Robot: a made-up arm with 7 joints.
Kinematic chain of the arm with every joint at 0, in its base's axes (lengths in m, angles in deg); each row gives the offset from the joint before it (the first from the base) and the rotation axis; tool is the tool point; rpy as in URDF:
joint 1: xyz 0 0 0.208 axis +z
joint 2: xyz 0 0 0 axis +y
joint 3: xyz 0 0 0.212 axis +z
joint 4: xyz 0.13 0 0 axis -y
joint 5: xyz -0.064 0 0.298 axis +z
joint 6: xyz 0 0 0 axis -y
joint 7: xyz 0.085 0 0 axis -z
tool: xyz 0 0 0 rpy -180 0 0
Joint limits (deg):
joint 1: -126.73..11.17
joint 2: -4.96..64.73
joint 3: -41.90..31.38
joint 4: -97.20..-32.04
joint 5: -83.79..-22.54
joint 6: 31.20..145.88
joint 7: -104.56..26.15
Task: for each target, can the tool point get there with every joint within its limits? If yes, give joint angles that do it. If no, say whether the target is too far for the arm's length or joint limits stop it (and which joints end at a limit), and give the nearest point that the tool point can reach.
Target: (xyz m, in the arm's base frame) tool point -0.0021 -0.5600 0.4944
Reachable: yes | joints -98.62 26.10 16.54 -48.95 -70.01 70.04 -21.40
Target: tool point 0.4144 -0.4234 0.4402
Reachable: yes | joints -42.93 39.15 -7.75 -38.39 -72.46 100.35 -74.47
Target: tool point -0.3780 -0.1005 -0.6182
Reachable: no: too far | nearest point -0.3382 -0.2277 -0.1496 | short by 0.487 m
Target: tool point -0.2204 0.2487 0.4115
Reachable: no: joint limits stop it (at a limit: joint 1, joint 2, joint 3, joint 4, joint 6) | nearest point -0.4681 -0.0082 0.4507 | short by 0.359 m
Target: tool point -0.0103 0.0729 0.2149
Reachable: no: joint limits stop it (at a limit: joint 1, joint 2, joint 3, joint 4, joint 5, joint 6) | nearest point 0.3487 0.2935 0.4093 | short by 0.464 m
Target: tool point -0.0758 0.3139 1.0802
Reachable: no: too far | nearest point 0.0900 0.1811 0.7905 | short by 0.359 m
